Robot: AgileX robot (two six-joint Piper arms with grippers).
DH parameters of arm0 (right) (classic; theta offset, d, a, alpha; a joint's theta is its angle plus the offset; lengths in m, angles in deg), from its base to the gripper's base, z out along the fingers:
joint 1: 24.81 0.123 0 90
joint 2: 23 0 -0.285 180
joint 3: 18.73 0 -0.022 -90
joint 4: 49 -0.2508 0 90
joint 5: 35.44 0 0.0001 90
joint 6: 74.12 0.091 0 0
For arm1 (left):
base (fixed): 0 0 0 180
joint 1: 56.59 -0.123 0 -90
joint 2: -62.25 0 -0.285 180
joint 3: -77.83 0 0.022 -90
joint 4: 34.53 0.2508 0 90
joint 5: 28.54 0 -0.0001 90
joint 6: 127.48 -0.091 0 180
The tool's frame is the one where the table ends.
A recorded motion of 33 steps. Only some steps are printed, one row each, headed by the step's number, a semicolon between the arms.
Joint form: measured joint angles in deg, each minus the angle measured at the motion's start. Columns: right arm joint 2, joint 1, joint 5, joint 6, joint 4, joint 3; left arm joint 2, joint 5, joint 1, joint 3, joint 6, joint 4.
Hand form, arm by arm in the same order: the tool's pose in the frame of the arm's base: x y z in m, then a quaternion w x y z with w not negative. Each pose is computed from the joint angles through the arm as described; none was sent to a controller.
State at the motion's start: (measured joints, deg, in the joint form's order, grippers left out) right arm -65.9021 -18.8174 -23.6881 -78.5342 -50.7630 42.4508; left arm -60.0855 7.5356 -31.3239 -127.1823 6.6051 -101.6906
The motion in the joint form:
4: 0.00 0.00 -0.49 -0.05 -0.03 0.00; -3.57 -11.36 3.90 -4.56 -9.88 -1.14
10: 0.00 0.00 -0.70 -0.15 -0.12 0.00; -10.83 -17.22 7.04 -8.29 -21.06 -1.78
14: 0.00 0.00 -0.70 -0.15 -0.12 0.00; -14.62 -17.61 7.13 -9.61 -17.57 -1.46
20: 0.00 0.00 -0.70 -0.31 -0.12 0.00; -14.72 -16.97 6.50 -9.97 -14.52 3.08
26: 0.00 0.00 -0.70 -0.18 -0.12 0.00; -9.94 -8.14 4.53 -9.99 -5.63 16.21
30: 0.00 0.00 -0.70 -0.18 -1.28 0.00; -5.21 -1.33 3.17 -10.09 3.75 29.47
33: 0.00 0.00 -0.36 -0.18 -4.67 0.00; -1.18 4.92 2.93 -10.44 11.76 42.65
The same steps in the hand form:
4: 0.1213 0.0133 0.2383 0.53450 -0.06571 0.84242 0.01792; 0.4188 -0.2743 0.3249 0.50110 0.24432 0.75315 -0.34924
10: 0.1215 0.0133 0.2386 0.53605 -0.06576 0.84143 0.01799; 0.4323 -0.3059 0.2844 0.52931 0.30244 0.73945 -0.28562
14: 0.1215 0.0133 0.2386 0.53605 -0.06576 0.84143 0.01799; 0.4416 -0.3121 0.2567 0.50545 0.28088 0.76079 -0.29465
20: 0.1215 0.0133 0.2386 0.53608 -0.06694 0.84133 0.01724; 0.4448 -0.3070 0.2555 0.50170 0.28841 0.76524 -0.28200
26: 0.1215 0.0133 0.2386 0.53606 -0.06598 0.84141 0.01785; 0.4344 -0.2870 0.2871 0.47467 0.33679 0.76738 -0.26904
30: 0.1214 0.0137 0.2386 0.53586 -0.05866 0.84190 0.02481; 0.4229 -0.2651 0.3160 0.45168 0.36263 0.78186 -0.23059
33: 0.1211 0.0147 0.2382 0.53245 -0.03747 0.84442 0.04523; 0.4093 -0.2476 0.3390 0.42980 0.38418 0.79870 -0.17251

